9 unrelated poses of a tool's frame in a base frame.
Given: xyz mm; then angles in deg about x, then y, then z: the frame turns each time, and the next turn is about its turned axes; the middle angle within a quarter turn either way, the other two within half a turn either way.
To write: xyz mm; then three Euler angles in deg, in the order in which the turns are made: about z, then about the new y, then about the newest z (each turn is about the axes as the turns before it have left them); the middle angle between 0 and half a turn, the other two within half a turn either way. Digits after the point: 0 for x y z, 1 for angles.
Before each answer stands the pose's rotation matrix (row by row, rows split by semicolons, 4 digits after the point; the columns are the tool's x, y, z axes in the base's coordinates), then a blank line. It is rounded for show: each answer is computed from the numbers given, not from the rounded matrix.
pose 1, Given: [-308, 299, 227, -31.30, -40.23, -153.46]
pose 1, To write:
-0.6830 0.3411 -0.6459; -0.6820 -0.6145 0.3966; -0.2616 0.7114 0.6523

[-308, 299, 227, 148.4, 49.3, 69.8]
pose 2, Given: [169, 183, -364, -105.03, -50.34, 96.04]
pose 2, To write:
-0.0672 -0.6347 -0.7698; -0.3361 -0.7121 0.6164; -0.9394 0.3002 -0.1655

[169, 183, -364, 141.3, 99.5, 17.7]
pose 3, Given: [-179, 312, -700, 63.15, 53.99, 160.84]
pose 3, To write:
-0.5554 -0.1930 0.8089; -0.5335 -0.6635 -0.5245; 0.6379 -0.7229 0.2655

[-179, 312, -700, -33.0, 74.6, -131.4]
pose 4, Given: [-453, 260, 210, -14.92, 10.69, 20.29]
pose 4, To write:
0.9217 -0.3408 0.1855; 0.2903 0.9229 0.2530; -0.2574 -0.1793 0.9495

[-453, 260, 210, 53.8, 18.3, -34.9]
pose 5, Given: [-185, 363, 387, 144.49, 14.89, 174.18]
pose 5, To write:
-0.9614 -0.0980 0.2570; -0.2310 0.7947 -0.5613; -0.1492 -0.5991 -0.7867

[-185, 363, 387, -65.4, 141.9, -76.0]
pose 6, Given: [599, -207, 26, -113.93, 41.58, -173.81]
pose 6, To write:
-0.7437 0.0807 0.6637; 0.6468 0.3378 0.6837; -0.1691 0.9377 -0.3034

[599, -207, 26, 45.9, 107.7, 79.8]
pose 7, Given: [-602, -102, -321, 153.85, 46.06, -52.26]
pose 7, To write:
0.4247 0.5487 0.7201; 0.9041 -0.2985 -0.3058; 0.0471 0.7809 -0.6229

[-602, -102, -321, -23.0, 128.5, 93.5]
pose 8, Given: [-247, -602, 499, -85.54, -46.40, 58.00]
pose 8, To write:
0.3654 -0.5848 -0.7242; 0.4485 -0.5711 0.6875; -0.8156 -0.5761 0.0536

[-247, -602, 499, 136.5, 86.9, -35.2]
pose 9, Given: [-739, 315, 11, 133.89, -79.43, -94.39]
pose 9, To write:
-0.0140 0.1829 -0.9830; 0.7455 -0.6533 -0.1322; -0.6664 -0.7347 -0.1272

[-739, 315, 11, -172.3, 97.3, -47.8]
